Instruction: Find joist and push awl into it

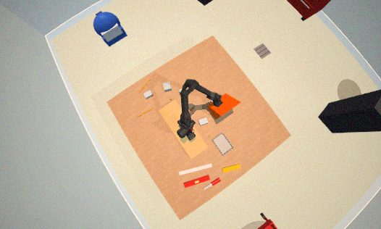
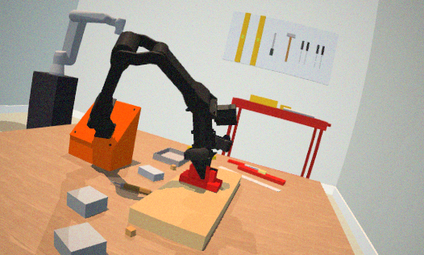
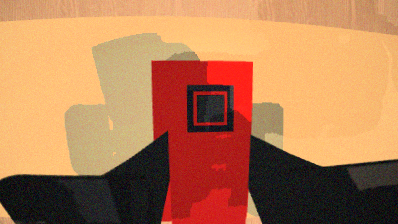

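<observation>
Right now my gripper tip is 31 cm to the right of the grey tray, 18 cm past it and 5 cm above it. From my gripper tip the other things lie so: white strip 32 cm to the left, 16 cm ahead, 6 cm below; awl 21 cm behind, 11 cm to the right, 6 cm below; stud finder 2 cm above, 1 cm ahead.
</observation>
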